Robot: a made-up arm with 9 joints. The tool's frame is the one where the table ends. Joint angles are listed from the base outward.
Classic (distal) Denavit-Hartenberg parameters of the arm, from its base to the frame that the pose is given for. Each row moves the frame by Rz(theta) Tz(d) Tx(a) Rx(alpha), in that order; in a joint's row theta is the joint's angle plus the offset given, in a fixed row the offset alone. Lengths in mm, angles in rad.
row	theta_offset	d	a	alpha
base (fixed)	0	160	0	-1.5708
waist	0	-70	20	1.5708
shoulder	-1.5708	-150	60	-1.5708
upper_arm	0	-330	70	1.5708
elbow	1.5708	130	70	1.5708
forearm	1.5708	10	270	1.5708
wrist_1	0	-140	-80	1.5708
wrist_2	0	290	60	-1.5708
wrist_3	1.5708	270	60	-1.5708
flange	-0.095	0	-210.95	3.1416
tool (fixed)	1.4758	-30	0	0
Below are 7 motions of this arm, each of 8 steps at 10 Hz.
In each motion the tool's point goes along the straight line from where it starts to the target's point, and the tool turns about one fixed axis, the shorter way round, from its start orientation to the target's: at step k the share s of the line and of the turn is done. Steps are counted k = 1, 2, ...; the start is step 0. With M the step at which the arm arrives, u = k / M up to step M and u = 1 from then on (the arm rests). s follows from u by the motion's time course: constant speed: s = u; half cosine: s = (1 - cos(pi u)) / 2; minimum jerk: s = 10 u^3 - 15 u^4 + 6 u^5.
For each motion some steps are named. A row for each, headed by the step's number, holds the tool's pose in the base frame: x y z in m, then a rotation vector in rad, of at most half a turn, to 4 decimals.
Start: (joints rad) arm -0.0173 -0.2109 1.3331 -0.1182 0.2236 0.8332 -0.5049 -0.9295 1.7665
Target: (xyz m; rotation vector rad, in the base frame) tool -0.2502 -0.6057 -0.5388 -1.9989 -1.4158 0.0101
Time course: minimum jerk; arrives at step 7
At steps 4, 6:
4: -0.2776 -0.6944 -0.3210 -2.0671 -1.5116 1.0227
6: -0.2519 -0.6113 -0.5250 -2.0107 -1.4270 0.0713

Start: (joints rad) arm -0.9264 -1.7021 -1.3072 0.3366 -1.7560 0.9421 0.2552 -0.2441 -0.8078
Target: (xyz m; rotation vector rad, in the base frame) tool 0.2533 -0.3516 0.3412 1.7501 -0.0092 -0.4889
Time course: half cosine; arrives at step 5
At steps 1, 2, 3, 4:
1: 0.4407 -0.2135 -0.0092 1.9671 0.5942 -1.1399
2: 0.3889 -0.2517 0.0876 1.9269 0.4189 -0.9573
3: 0.3249 -0.2989 0.2073 1.8555 0.2112 -0.7342
4: 0.2731 -0.3370 0.3042 1.7818 0.0505 -0.5562

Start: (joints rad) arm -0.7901 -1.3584 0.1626 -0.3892 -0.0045 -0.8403 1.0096 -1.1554 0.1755
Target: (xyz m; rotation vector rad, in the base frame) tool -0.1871 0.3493 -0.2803 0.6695 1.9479 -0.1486
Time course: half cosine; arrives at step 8
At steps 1, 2, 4, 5, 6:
1: 0.0131 0.2395 -0.1901 0.0157 1.3986 -0.8095
2: -0.0094 0.2519 -0.2002 0.0874 1.4708 -0.7442
4: -0.0830 0.2922 -0.2334 0.3250 1.6891 -0.5150
5: -0.1228 0.3141 -0.2513 0.4558 1.7954 -0.3807
6: -0.1566 0.3326 -0.2666 0.5678 1.8786 -0.2611

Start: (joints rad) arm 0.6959 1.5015 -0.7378 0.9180 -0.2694 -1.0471 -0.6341 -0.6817 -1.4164
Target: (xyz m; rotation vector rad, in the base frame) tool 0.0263 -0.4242 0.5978 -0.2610 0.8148 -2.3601
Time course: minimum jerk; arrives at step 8
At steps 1, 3, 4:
1: -0.0367 -0.5066 0.2539 1.2802 1.3110 -1.4425
3: -0.0201 -0.4849 0.3445 0.9130 1.2337 -1.7615
4: -0.0057 -0.4661 0.4231 0.5688 1.1351 -1.9964

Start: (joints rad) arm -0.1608 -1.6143 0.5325 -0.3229 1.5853 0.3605 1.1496 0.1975 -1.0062
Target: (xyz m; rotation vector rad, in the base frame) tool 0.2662 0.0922 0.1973 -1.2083 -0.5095 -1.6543
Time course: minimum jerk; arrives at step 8
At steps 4, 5, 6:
4: 0.2393 0.2043 0.2256 -0.7030 -0.7968 -1.1620
5: 0.2514 0.1539 0.2129 -0.9301 -0.6814 -1.3888
6: 0.2606 0.1154 0.2032 -1.1037 -0.5783 -1.5562

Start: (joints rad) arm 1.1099 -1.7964 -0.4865 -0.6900 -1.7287 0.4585 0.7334 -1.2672 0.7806
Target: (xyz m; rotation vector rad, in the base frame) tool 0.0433 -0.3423 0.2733 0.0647 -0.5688 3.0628
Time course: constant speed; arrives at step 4
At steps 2, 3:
2: -0.0608 -0.2270 0.1091 -0.2137 -1.3888 2.6420
3: -0.0087 -0.2846 0.1912 -0.0781 -0.9989 2.8840

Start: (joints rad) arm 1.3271 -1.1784 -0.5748 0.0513 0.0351 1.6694 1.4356 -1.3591 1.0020
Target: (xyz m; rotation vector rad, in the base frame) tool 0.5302 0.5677 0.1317 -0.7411 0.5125 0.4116
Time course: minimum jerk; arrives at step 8
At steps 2, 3, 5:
2: 0.3657 0.5574 -0.2135 -0.6850 1.6067 -0.4114
3: 0.3972 0.5594 -0.1474 -0.7145 1.4065 -0.2408
5: 0.4797 0.5645 0.0257 -0.7487 0.8602 0.1765

